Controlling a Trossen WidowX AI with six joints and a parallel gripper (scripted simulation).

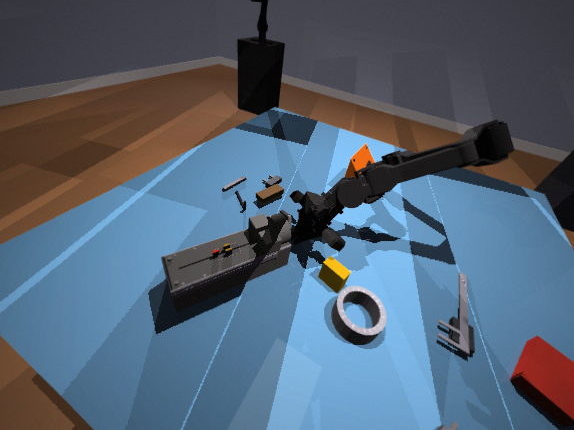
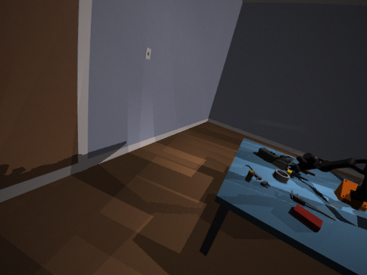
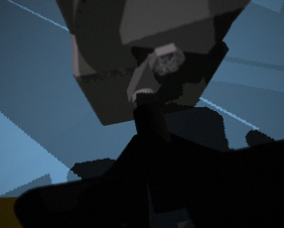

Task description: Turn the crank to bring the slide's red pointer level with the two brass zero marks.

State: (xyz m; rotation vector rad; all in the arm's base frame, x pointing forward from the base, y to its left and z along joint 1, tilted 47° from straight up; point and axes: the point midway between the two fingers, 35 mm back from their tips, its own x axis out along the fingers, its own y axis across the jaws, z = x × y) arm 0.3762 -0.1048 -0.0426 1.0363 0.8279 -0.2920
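My gripper tip is now 4 cm short of the yellow block and 12 cm to the right of it. From my gripper tip the other things lie so: dark crank handle: 1 cm behind, 1 cm to the left, 3 cm above; then red pointer: 15 cm ahead, 11 cm to the right, 5 cm above; then brown block: 15 cm behind, 15 cm to the right, 2 cm below.
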